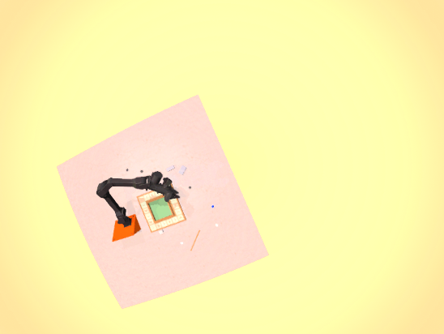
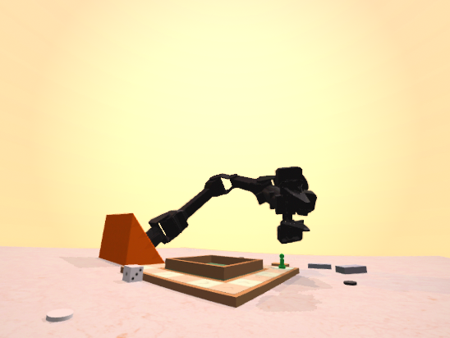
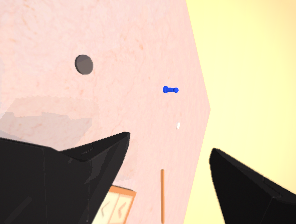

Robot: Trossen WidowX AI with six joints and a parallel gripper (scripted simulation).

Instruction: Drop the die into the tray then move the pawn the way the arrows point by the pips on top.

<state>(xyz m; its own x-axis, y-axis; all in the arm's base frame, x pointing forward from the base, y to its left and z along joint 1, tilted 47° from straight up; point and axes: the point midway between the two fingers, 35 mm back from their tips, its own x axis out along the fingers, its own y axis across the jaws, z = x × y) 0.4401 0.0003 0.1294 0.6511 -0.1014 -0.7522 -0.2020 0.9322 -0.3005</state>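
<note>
My gripper tip is 250 mm past the white die, 210 mm to the left of it and 110 mm above it. The rest, counted from my gripper tip: flat block 180 mm to the left, 140 mm behind, 120 mm below; then green pawn 100 mm below, 80 mm behind, 60 mm to the left; then green tray floor 190 mm behind, 120 mm below, 50 mm to the right.
</note>
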